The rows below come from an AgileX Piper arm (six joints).
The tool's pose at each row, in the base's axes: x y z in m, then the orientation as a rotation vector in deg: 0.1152 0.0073 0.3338 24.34 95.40 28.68; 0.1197 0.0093 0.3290 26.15 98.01 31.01; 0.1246 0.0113 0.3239 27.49 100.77 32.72; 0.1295 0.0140 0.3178 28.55 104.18 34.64; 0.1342 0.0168 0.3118 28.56 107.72 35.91; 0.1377 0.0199 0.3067 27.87 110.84 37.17; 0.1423 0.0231 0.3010 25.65 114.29 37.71
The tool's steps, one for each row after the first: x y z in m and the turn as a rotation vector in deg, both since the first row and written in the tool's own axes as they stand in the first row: 0.0044 -0.0010 0.0052 0.39 2.95 2.43; 0.0090 -0.0021 0.0108 0.94 5.91 4.17; 0.0147 -0.0032 0.0167 1.41 9.57 5.80; 0.0205 -0.0042 0.0223 1.71 13.24 6.38; 0.0259 -0.0044 0.0266 1.53 16.57 6.53; 0.0317 -0.0049 0.0321 1.03 20.12 5.34
